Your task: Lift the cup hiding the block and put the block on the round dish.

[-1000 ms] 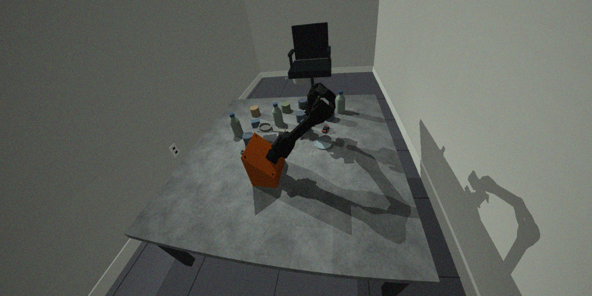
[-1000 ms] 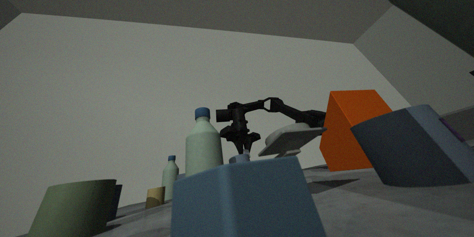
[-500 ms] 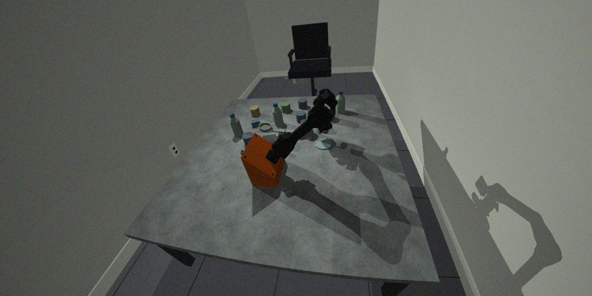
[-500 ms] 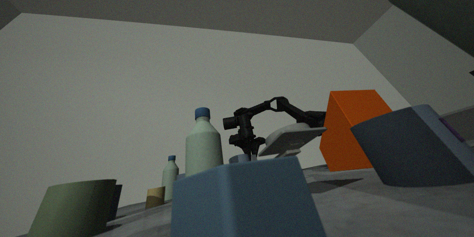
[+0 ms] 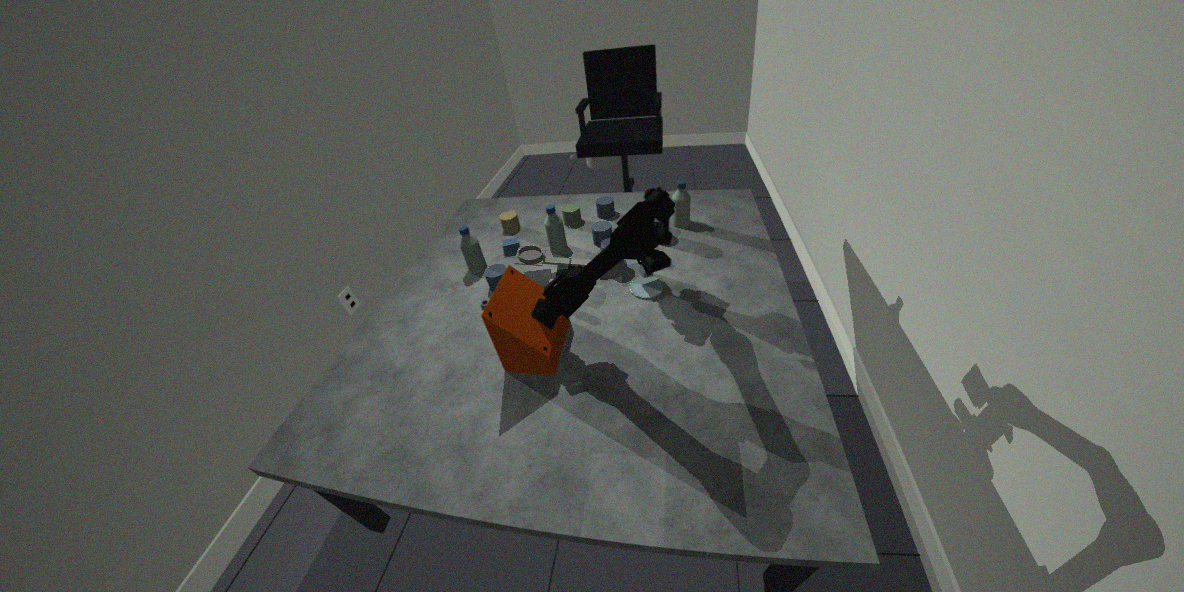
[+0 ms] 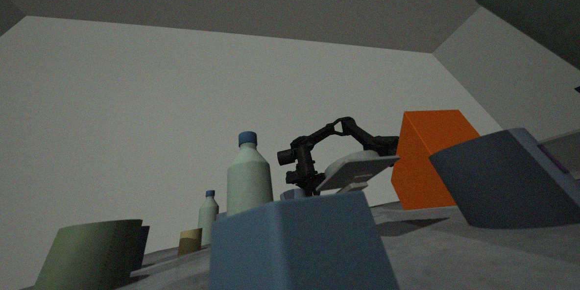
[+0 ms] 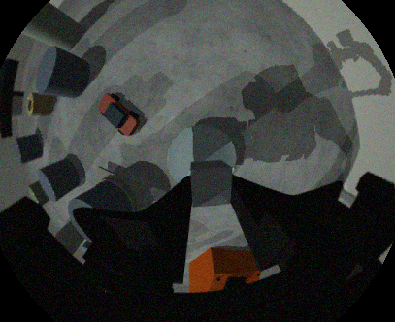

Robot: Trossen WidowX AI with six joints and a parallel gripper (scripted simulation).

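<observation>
My gripper tip is now 6 cm above the pale round dish. Also, from my gripper tip: grey block: 1 cm above; red toy car: 14 cm ahead, 5 cm below; blue cube: 17 cm ahead, 51 cm to the left, 4 cm below.
</observation>
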